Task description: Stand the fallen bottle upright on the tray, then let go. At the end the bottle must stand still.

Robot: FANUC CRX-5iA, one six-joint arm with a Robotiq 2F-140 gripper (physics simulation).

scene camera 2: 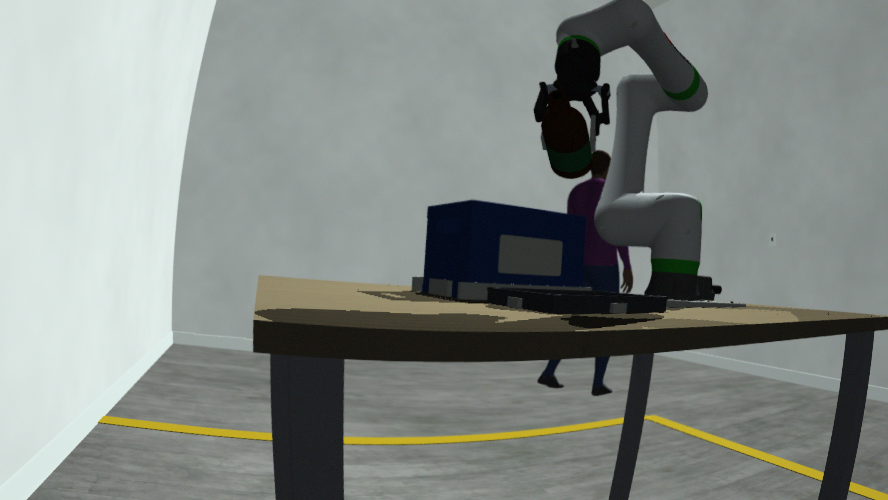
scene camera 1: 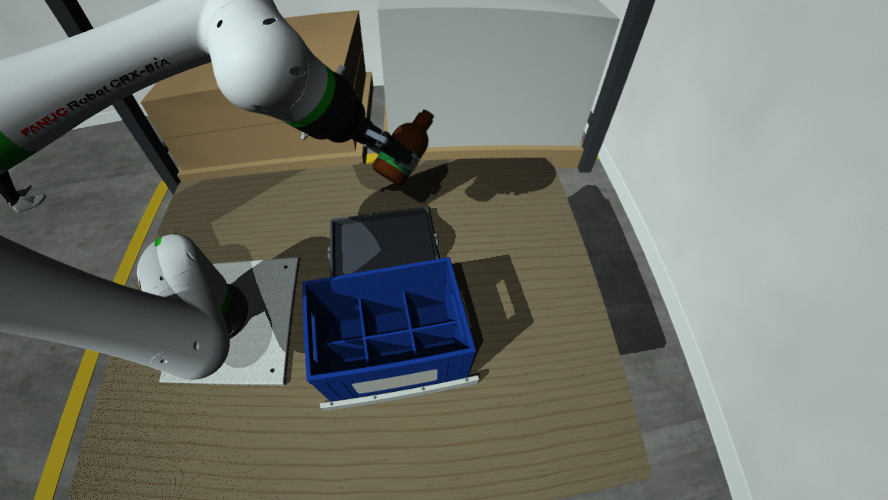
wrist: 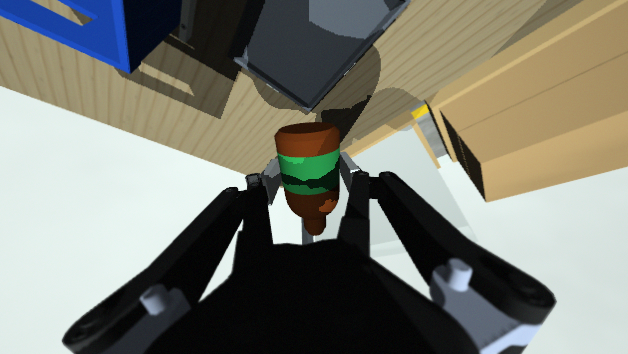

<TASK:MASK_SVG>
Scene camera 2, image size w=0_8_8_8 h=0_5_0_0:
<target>my gripper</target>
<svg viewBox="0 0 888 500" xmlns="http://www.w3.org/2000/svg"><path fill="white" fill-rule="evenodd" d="M541 133L541 142L543 150L547 150L543 134ZM570 57L560 63L557 80L553 84L539 83L540 92L534 107L536 122L542 122L545 113L549 110L547 106L549 93L554 90L563 91L568 96L569 101L582 101L591 118L591 152L596 152L596 137L599 135L600 124L610 124L608 100L611 96L610 85L607 83L603 84L603 86L597 85L594 67L585 59ZM596 92L601 97L602 113L597 111L591 98Z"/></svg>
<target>grey tray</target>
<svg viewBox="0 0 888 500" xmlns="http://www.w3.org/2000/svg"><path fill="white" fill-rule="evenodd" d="M487 287L487 303L507 306L508 297L523 298L523 309L548 313L610 313L610 303L627 303L626 313L666 312L668 297L604 291Z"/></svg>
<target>blue divided crate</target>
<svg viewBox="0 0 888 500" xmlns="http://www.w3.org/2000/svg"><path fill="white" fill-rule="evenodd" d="M428 206L422 292L429 293L430 278L452 280L451 297L456 298L458 282L582 287L586 217L478 200Z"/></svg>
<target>brown bottle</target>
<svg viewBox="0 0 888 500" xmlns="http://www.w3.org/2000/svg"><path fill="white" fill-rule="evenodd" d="M554 90L548 95L547 103L549 110L545 113L541 123L550 165L554 173L560 177L567 179L579 178L587 174L593 166L587 123L583 115L577 109L570 106L568 96L561 90Z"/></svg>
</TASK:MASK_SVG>
